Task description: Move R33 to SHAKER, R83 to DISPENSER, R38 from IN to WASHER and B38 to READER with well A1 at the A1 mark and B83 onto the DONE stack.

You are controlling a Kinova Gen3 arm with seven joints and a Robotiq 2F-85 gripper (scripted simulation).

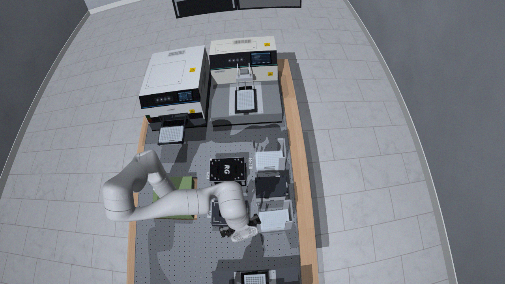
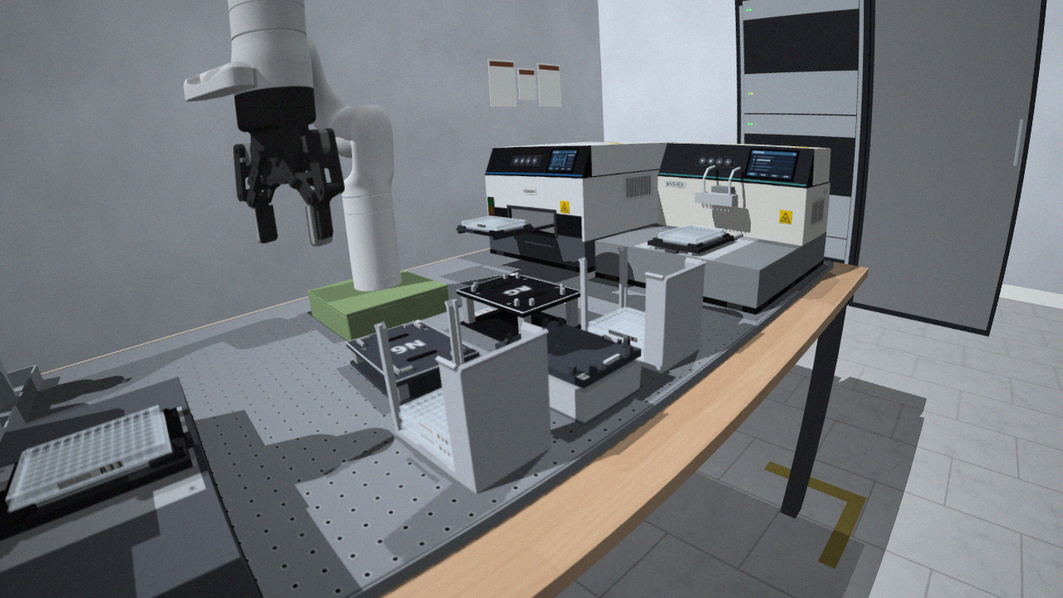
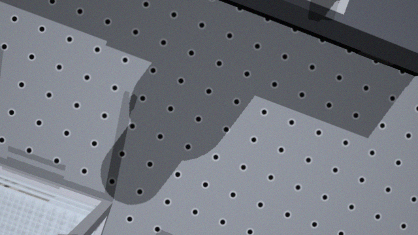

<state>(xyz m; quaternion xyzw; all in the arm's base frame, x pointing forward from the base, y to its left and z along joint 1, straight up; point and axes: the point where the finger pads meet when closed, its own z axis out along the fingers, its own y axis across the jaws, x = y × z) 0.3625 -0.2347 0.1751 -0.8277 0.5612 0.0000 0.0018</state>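
Now: hand 40 mm short of the plate R33, 230 mm to the left of it and 140 mm above it. Round my hand: RG nest: 80 mm behind, 340 mm to the left, 160 mm below; then plate R38: 120 mm ahead, 100 mm to the left, 190 mm below; then dispenser head: 40 mm ahead, 320 mm to the right, 110 mm below.
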